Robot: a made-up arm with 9 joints. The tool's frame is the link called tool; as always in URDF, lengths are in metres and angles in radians. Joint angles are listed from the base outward.
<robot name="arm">
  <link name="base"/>
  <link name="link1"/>
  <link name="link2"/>
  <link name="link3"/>
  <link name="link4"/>
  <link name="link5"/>
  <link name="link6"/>
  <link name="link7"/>
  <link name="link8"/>
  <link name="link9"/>
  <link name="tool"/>
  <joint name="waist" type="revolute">
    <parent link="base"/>
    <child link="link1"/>
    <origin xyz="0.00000 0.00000 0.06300" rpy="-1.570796 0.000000 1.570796"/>
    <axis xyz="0 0 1"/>
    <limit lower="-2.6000" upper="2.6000"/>
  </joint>
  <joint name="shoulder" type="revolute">
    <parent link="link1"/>
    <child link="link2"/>
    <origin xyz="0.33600 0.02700 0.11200" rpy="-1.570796 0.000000 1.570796"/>
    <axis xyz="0 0 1"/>
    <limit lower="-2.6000" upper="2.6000"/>
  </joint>
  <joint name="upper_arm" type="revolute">
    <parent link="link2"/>
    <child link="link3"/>
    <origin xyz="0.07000 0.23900 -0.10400" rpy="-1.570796 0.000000 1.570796"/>
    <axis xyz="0 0 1"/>
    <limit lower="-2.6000" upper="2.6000"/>
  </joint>
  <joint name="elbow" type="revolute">
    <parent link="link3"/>
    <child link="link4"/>
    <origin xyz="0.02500 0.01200 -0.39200" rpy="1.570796 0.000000 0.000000"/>
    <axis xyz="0 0 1"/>
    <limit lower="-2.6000" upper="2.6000"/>
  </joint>
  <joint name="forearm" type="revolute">
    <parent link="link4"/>
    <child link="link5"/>
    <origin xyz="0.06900 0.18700 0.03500" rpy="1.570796 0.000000 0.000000"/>
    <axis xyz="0 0 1"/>
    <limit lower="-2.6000" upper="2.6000"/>
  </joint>
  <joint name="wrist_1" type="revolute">
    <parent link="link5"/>
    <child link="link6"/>
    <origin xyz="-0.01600 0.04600 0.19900" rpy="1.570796 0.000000 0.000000"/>
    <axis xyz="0 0 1"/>
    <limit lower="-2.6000" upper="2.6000"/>
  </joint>
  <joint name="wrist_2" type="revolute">
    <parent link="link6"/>
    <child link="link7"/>
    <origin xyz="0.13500 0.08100 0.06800" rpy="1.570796 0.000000 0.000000"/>
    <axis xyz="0 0 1"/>
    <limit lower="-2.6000" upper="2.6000"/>
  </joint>
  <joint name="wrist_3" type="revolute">
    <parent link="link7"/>
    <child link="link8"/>
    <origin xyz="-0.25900 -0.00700 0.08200" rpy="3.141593 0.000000 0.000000"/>
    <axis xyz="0 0 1"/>
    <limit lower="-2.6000" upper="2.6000"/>
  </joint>
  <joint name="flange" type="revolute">
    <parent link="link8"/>
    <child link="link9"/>
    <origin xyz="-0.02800 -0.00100 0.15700"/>
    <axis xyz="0 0 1"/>
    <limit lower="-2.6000" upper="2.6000"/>
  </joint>
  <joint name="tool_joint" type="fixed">
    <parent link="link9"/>
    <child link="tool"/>
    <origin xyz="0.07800 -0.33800 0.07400" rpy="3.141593 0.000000 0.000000"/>
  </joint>
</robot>
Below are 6 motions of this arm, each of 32 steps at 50 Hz.
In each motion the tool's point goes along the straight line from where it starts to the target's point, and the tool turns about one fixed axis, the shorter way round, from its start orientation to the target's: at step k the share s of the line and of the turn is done. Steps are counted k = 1, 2, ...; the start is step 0. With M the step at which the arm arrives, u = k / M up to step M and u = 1 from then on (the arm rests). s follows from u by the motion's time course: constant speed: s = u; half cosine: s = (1 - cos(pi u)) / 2; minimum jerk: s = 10 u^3 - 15 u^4 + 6 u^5.
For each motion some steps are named. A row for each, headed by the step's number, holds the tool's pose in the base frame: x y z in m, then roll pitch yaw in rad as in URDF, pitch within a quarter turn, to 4 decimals.
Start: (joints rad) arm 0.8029 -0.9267 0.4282 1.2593 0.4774 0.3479 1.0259 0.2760 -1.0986
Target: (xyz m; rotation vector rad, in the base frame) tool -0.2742 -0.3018 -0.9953 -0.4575 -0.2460 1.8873
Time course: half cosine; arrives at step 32
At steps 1, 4, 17, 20, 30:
1: -0.6810 -0.2702 -0.7612 0.0828 0.3008 1.6451
4: -0.6664 -0.2713 -0.7696 0.0657 0.2951 1.6527
17: -0.4581 -0.2875 -0.8895 -0.1809 0.2289 1.7701
20: -0.4001 -0.2920 -0.9229 -0.2502 0.2156 1.8052
30: -0.2781 -0.3015 -0.9930 -0.3967 0.1956 1.8811

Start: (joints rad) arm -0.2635 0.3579 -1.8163 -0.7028 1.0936 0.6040 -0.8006 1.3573 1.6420
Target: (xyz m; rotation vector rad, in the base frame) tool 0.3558 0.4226 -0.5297 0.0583 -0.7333 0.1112
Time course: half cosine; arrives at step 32
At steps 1, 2, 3, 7, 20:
1: 0.5750 0.4736 -0.0312 1.5302 -0.2395 -0.8949
2: 0.5734 0.4732 -0.0348 1.5230 -0.2465 -0.8922
3: 0.5708 0.4726 -0.0407 1.5111 -0.2581 -0.8878
7: 0.5506 0.4679 -0.0867 1.4155 -0.3452 -0.8477
20: 0.4236 0.4384 -0.3755 0.5934 -0.7351 -0.3215

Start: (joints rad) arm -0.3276 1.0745 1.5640 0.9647 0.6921 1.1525 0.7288 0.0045 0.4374
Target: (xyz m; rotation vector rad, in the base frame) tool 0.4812 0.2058 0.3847 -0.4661 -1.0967 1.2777
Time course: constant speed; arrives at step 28
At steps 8, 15, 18, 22, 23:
8: 0.3532 0.4430 0.0616 -0.5948 -0.3476 1.5092
15: 0.3980 0.3600 0.1747 -0.7542 -0.3734 1.5622
18: 0.4172 0.3244 0.2232 -0.8234 -0.3821 1.5863
22: 0.4428 0.2770 0.2878 -0.9163 -0.3911 1.6194
23: 0.4492 0.2651 0.3039 -0.9396 -0.3929 1.6278

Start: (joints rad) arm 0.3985 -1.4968 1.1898 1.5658 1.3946 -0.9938 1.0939 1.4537 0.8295
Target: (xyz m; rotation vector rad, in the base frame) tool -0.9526 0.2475 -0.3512 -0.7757 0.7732 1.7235
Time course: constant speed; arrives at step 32
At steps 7, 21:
7: -0.6320 -0.0100 -0.5347 0.3932 0.2614 -2.9265
21: -0.8115 0.1342 -0.4319 0.4515 0.6602 2.6997

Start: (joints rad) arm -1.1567 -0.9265 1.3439 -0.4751 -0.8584 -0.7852 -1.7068 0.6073 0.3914
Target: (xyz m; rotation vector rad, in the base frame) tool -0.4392 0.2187 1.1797 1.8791 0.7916 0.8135
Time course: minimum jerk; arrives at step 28
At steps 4, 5, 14, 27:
4: -0.5211 0.7409 0.6004 1.8284 0.9600 1.5923
5: -0.5195 0.7305 0.6120 1.8199 0.9365 1.5729
14: -0.4811 0.4860 0.8832 1.7914 0.3777 1.2553
27: -0.4392 0.2189 1.1794 1.9555 -0.2112 0.9407

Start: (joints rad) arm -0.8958 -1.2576 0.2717 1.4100 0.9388 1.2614 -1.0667 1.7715 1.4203
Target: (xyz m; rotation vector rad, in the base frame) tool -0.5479 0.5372 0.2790 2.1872 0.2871 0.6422
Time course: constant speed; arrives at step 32
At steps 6, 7, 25, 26, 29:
6: -0.5196 0.5497 0.4979 2.5317 -0.8916 -0.1125
7: -0.5206 0.5492 0.4895 2.5063 -0.8749 -0.0800
25: -0.5403 0.5406 0.3379 2.2269 -0.5138 0.3380
26: -0.5414 0.5401 0.3295 2.2184 -0.4917 0.3550
29: -0.5446 0.5386 0.3043 2.1960 -0.4248 0.4036

